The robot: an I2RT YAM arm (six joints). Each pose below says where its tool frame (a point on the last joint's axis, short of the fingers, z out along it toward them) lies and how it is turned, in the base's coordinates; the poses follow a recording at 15 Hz.
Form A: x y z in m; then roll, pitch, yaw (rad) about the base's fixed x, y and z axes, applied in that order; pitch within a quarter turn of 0, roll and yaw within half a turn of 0.
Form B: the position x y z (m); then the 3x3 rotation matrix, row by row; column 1 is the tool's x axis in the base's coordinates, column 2 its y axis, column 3 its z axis. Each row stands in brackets. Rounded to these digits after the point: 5 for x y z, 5 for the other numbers.
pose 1, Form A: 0.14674, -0.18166, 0.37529, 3.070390, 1.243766, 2.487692
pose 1, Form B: [0.14674, -0.18166, 0.37529], [[-0.25497, 0.55327, 0.79302], [0.19540, 0.83269, -0.51812], [-0.94700, 0.02285, -0.32042]]
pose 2, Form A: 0.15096, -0.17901, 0.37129, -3.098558, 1.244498, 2.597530
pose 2, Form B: [0.15096, -0.17901, 0.37129], [[-0.27426, 0.55200, 0.78745], [0.16592, 0.83373, -0.52666], [-0.94724, -0.01379, -0.32024]]
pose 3, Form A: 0.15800, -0.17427, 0.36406, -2.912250, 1.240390, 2.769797
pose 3, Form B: [0.15800, -0.17427, 0.36406], [[-0.30226, 0.55413, 0.77562], [0.11786, 0.82916, -0.54645], [-0.94591, -0.07375, -0.31593]]
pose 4, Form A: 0.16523, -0.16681, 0.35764, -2.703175, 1.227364, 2.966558
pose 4, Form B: [0.16523, -0.16681, 0.35764], [[-0.33158, 0.55128, 0.76560], [0.05864, 0.82198, -0.56649], [-0.94160, -0.14294, -0.30488]]
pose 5, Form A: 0.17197, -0.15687, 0.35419, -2.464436, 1.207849, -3.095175
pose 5, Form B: [0.17197, -0.15687, 0.35419], [[-0.35465, 0.54897, 0.75687], [-0.01647, 0.80570, -0.59210], [-0.93485, -0.22246, -0.27670]]
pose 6, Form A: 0.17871, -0.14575, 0.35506, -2.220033, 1.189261, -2.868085
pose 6, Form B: [0.17871, -0.14575, 0.35506], [[-0.35851, 0.54849, 0.75540], [-0.10057, 0.78179, -0.61538], [-0.92809, -0.29659, -0.22511]]
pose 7, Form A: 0.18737, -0.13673, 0.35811, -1.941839, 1.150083, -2.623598
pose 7, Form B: [0.18737, -0.13673, 0.35811], [[-0.35483, 0.55955, 0.74899], [-0.20222, 0.73623, -0.64582], [-0.91280, -0.38062, -0.14808]]
